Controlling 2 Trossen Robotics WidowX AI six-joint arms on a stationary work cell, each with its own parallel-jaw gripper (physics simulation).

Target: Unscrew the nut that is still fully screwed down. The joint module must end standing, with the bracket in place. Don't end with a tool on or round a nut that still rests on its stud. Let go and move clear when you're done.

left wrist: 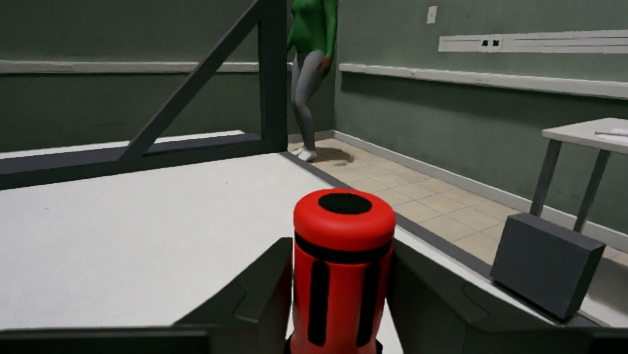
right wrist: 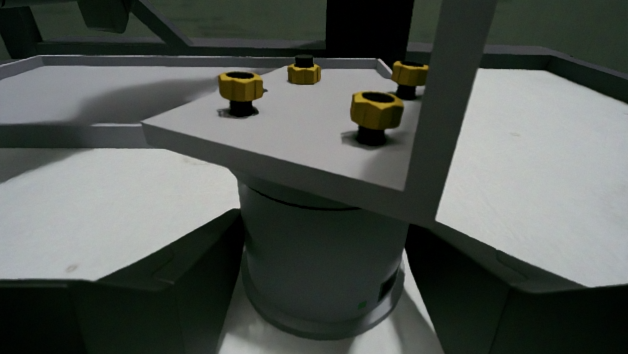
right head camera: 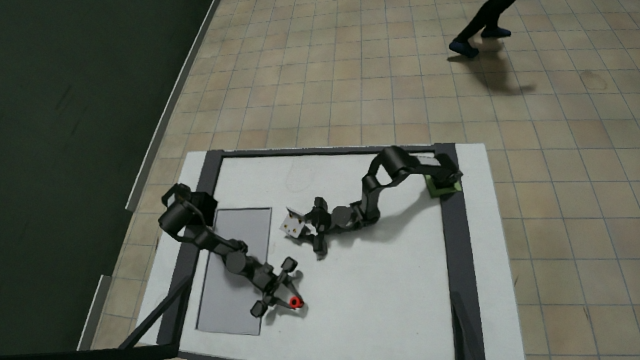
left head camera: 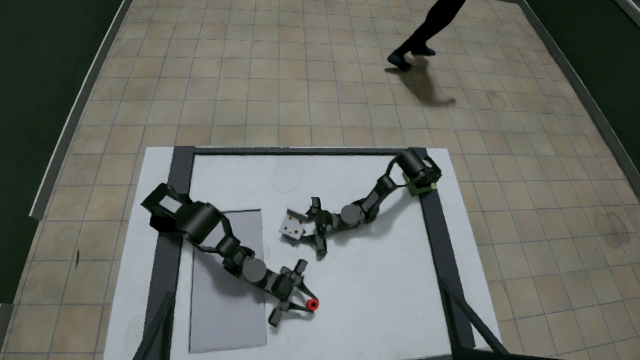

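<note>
The grey joint module (right wrist: 325, 240) stands upright on the table, the bracket (left head camera: 292, 226) (right head camera: 291, 227) (right wrist: 300, 120) lying on its top. In the right wrist view, the back left yellow nut (right wrist: 304, 75) sits down on the plate, its stud showing above it. The front left nut (right wrist: 240, 86), front right nut (right wrist: 376, 110) and back right nut (right wrist: 410, 75) sit raised on their studs. My right gripper (right wrist: 325, 222) is shut on the module's body. My left gripper (left wrist: 336, 249) is shut on a red-handled tool (left head camera: 317, 304) (right head camera: 292, 302) (left wrist: 345, 227), held upright, away from the module; its lower end is hidden.
A shallow grey tray (left head camera: 227, 310) (right head camera: 227, 300) (right wrist: 100, 95) lies at the left of the table in the head views, partly under the left arm. Dark frame beams (left head camera: 445, 240) (right head camera: 462, 240) edge the table. A side table (left wrist: 580, 131) stands beyond it in the left wrist view.
</note>
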